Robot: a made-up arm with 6 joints. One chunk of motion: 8 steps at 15 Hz.
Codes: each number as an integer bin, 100 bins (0 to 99) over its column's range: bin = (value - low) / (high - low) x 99, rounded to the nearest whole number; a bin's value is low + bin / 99 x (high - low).
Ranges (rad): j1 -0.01..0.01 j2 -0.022..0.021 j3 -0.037..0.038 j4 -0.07..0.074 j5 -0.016..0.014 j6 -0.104..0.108
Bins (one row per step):
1: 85 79 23 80 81 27
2: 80 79 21 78 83 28
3: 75 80 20 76 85 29
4: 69 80 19 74 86 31
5: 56 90 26 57 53 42
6: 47 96 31 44 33 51
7: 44 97 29 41 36 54
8: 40 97 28 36 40 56
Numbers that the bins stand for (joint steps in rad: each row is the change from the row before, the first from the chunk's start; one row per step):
1: 0.00717 0.01231 -0.01958 0.04636 0.00855 -0.04618
2: 0.00616 0.01231 -0.02109 0.04345 0.00915 -0.04404
3: 0.00515 0.01275 -0.02185 0.04055 0.00976 -0.04190
4: 0.00394 0.01275 -0.02261 0.03764 0.01006 -0.03762
5: 0.00131 0.01709 -0.01730 0.01291 0.00006 -0.01406
6: -0.00051 0.01970 -0.01352 -0.00600 -0.00600 0.00521
7: -0.00111 0.02013 -0.01503 -0.01036 -0.00509 0.01164
8: -0.00192 0.02013 -0.01579 -0.01764 -0.00388 0.01592

